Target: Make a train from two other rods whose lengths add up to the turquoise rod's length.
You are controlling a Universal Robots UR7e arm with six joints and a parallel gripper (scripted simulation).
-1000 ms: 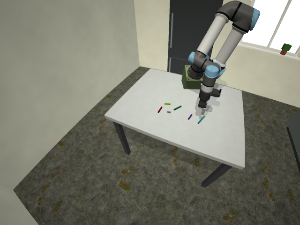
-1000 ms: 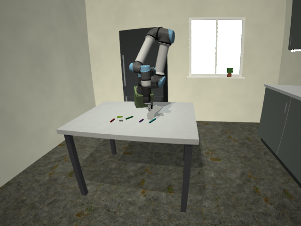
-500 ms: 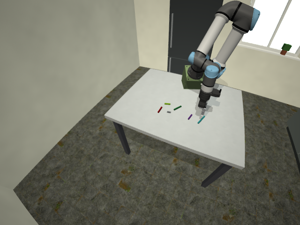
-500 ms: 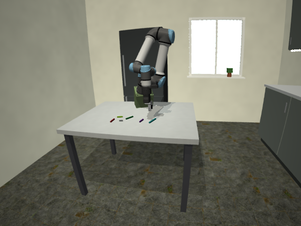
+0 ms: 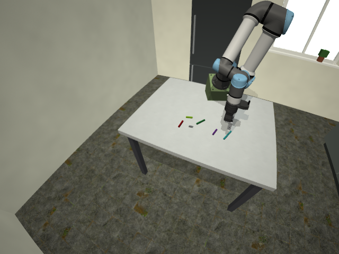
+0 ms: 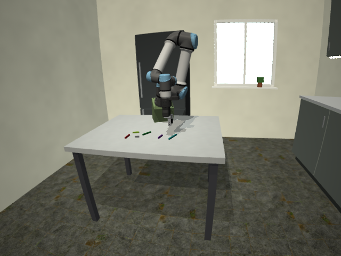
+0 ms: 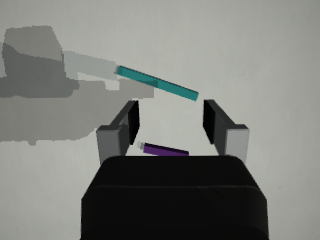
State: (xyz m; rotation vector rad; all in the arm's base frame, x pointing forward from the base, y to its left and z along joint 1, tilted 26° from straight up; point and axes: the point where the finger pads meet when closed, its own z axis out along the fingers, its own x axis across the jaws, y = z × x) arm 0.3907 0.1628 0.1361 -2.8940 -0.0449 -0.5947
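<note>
Now: the grey rod 26 cm to the right of my hand, 11 cm below it and 3 cm ahead of it. The rest, counted from my hand: green rod 21 cm to the right, 11 cm below, 5 cm behind; turquoise rod 11 cm below, 2 cm behind, 1 cm to the left; purple rod 11 cm below, 8 cm to the right.
</note>
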